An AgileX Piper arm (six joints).
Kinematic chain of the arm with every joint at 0, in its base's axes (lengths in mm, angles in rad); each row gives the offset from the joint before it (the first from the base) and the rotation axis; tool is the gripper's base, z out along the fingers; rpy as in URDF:
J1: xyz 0 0 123 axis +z
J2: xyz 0 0 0 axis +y
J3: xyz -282.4 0 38.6 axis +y
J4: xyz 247.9 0 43.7 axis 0.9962 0 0.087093
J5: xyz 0 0 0 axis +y
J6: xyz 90.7 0 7.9 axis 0.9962 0 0.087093
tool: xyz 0 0 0 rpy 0 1.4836 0
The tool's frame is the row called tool.
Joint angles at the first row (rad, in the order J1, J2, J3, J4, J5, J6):
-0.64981 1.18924 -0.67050 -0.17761 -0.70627 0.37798
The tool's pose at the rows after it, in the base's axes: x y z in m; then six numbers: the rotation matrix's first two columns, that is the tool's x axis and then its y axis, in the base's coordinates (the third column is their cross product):
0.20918 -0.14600 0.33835 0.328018 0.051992 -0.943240 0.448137 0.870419 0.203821
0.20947 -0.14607 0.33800 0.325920 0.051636 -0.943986 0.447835 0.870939 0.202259
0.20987 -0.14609 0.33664 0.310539 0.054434 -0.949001 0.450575 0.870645 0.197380
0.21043 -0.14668 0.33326 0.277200 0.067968 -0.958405 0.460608 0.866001 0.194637
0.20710 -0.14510 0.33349 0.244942 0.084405 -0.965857 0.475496 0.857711 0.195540
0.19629 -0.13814 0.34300 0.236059 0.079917 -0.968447 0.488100 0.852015 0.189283
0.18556 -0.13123 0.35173 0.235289 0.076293 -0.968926 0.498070 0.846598 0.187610
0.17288 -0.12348 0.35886 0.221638 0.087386 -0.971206 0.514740 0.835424 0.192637
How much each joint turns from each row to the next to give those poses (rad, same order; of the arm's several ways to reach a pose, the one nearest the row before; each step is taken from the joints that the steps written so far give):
-0.00001 0.00003 0.00000 0.00203 -0.00003 0.00001
0.00001 0.00130 -0.00001 -0.00204 0.00004 0.00000
0.00000 0.00001 0.00001 -0.00715 0.01481 -0.00001
-0.00001 -0.00002 0.00003 -0.00676 0.03793 0.00001
0.00001 -0.02267 -0.00002 -0.00255 0.06280 0.00221
0.00000 -0.06513 0.00001 -0.00232 0.07373 0.00000
-0.00001 -0.06117 0.00000 0.00000 0.06297 0.00203
0.00002 -0.06949 -0.00002 0.00005 0.09226 0.00732

